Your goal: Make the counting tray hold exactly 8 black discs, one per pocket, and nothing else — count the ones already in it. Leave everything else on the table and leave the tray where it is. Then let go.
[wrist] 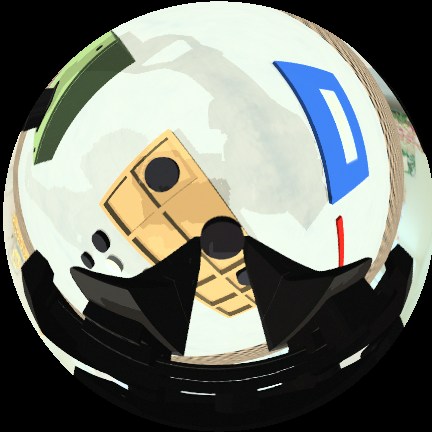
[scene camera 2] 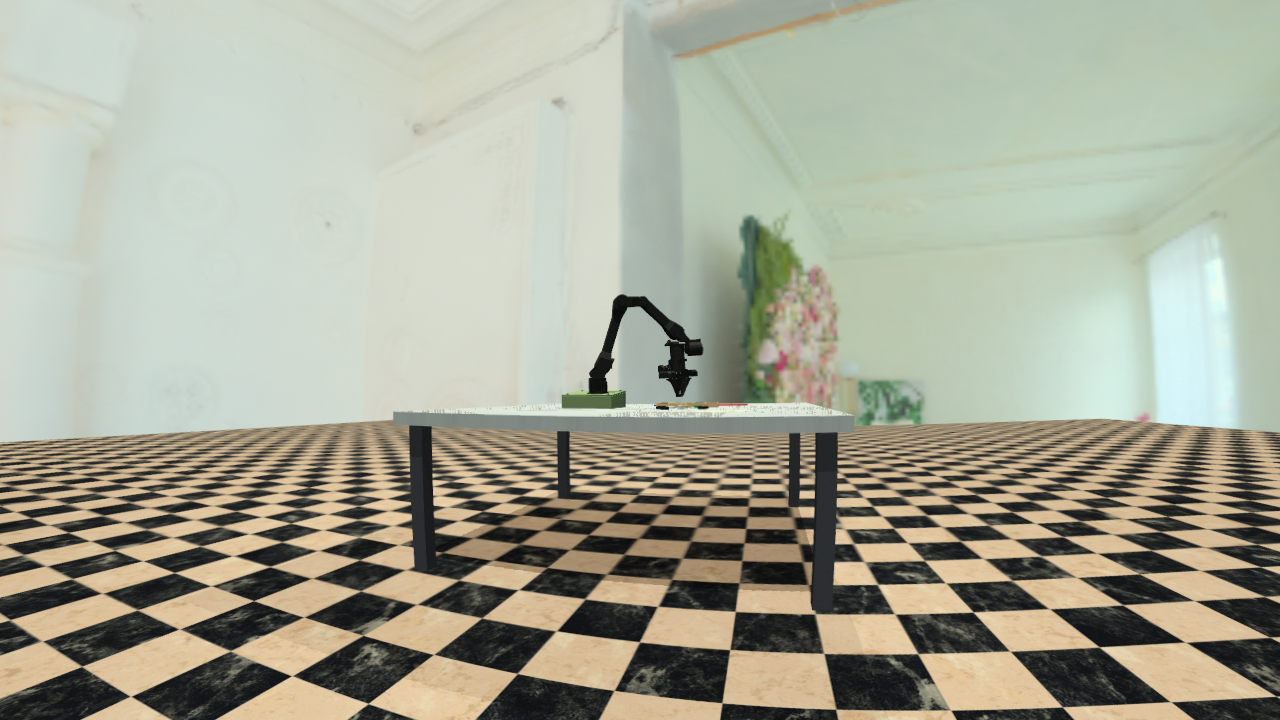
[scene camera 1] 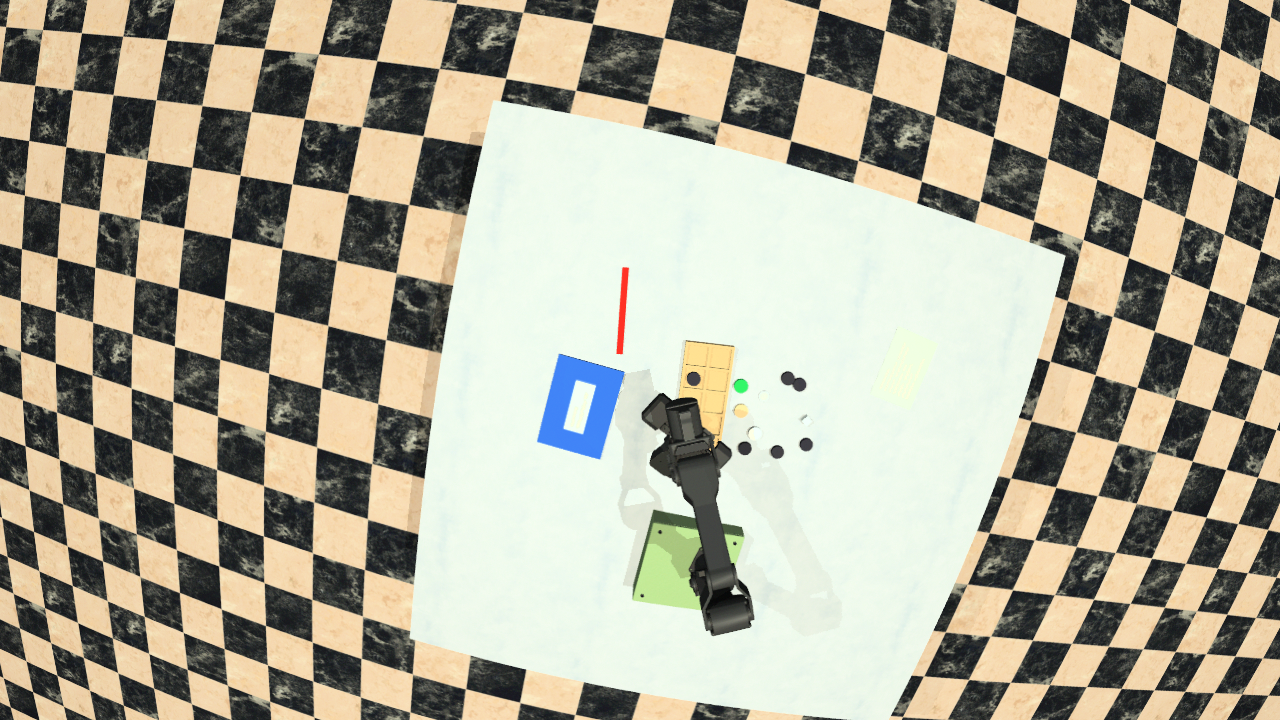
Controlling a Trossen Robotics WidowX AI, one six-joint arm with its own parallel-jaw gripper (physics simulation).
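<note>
The tan counting tray (scene camera 1: pixel 718 355) (wrist: pixel 120 210) has two rows of pockets. My gripper (scene camera 2: pixel 680 394) (wrist: pixel 221 241) is above it, shut on a black disc (wrist: pixel 222 235). One black disc (wrist: pixel 162 174) lies in the corner pocket nearest the arm base; the arm hides that pocket in scene camera 1. Another black disc (scene camera 1: pixel 693 378) (wrist: pixel 243 276) lies in a pocket farther along, partly behind a finger in the wrist view. The arm and fingers hide some pockets. Several loose black discs lie right of the tray, including a near one (scene camera 1: pixel 744 447) and a far one (scene camera 1: pixel 787 377).
A green disc (scene camera 1: pixel 741 385), a tan disc (scene camera 1: pixel 741 410) and a white disc (scene camera 1: pixel 754 432) lie beside the tray. A blue frame (scene camera 1: pixel 554 407) (wrist: pixel 324 132) and a red stick (scene camera 1: pixel 622 310) (wrist: pixel 340 242) lie left. A pale yellow sheet (scene camera 1: pixel 904 367) lies far right.
</note>
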